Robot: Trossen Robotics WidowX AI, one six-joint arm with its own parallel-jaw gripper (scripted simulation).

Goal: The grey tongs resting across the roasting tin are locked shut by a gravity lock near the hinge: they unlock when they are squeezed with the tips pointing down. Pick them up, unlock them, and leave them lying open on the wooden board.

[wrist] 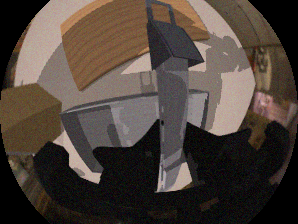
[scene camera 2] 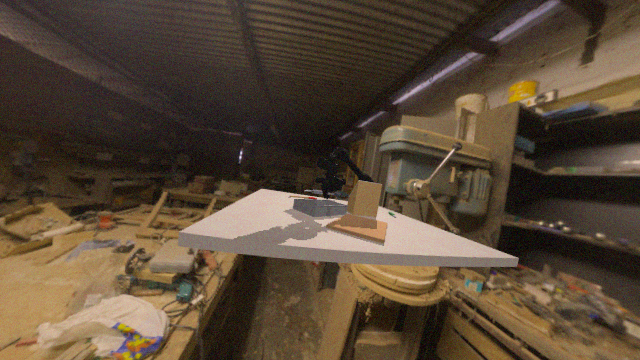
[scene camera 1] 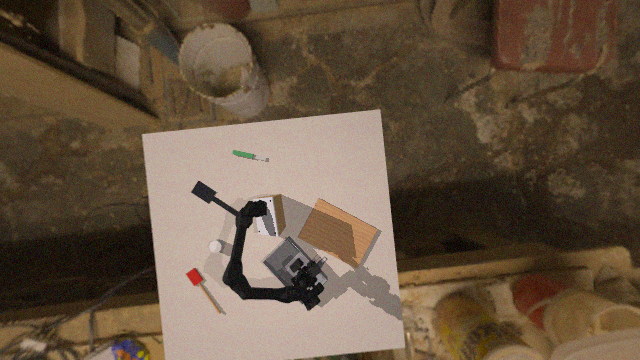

One and the same spot on a grey roasting tin: (scene camera 2: 314,207) is (scene camera 1: 326,280).
